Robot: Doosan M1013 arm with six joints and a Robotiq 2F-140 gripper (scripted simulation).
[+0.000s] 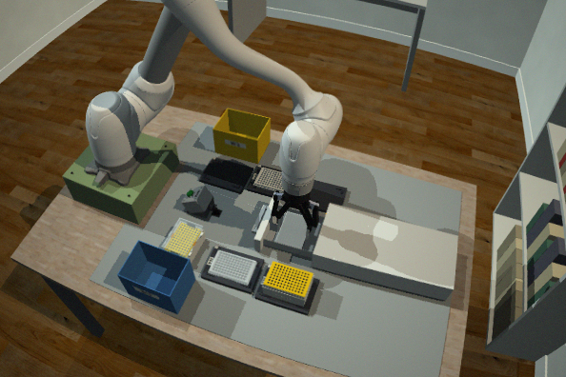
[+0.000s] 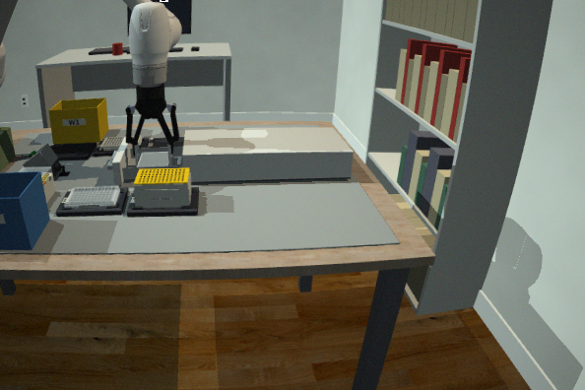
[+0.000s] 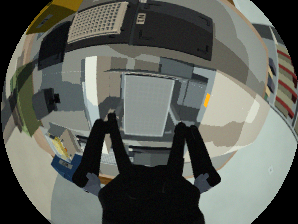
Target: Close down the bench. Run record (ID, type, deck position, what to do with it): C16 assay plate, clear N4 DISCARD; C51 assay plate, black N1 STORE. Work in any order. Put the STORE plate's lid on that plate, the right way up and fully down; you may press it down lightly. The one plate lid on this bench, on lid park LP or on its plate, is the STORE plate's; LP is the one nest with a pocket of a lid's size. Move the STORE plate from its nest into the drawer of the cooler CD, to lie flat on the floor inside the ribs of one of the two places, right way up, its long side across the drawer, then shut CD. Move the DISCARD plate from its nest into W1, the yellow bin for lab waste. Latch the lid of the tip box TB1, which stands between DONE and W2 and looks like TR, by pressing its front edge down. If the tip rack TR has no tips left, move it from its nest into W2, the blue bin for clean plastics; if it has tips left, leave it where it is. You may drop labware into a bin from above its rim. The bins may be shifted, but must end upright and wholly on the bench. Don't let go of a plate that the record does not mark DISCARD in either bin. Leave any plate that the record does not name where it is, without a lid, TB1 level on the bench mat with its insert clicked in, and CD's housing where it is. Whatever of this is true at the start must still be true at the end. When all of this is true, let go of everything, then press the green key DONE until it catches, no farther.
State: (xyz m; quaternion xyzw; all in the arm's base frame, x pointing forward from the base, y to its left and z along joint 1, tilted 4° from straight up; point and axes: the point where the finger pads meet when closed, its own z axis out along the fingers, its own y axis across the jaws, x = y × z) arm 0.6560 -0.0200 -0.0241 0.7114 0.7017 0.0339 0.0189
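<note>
My hand is 10 mm above the grey plate lid. Also, from my hand: cooler CD: 170 mm ahead, 10 mm below; then black plate: 20 mm below; then cooler drawer: 40 mm ahead, 20 mm below.
</note>
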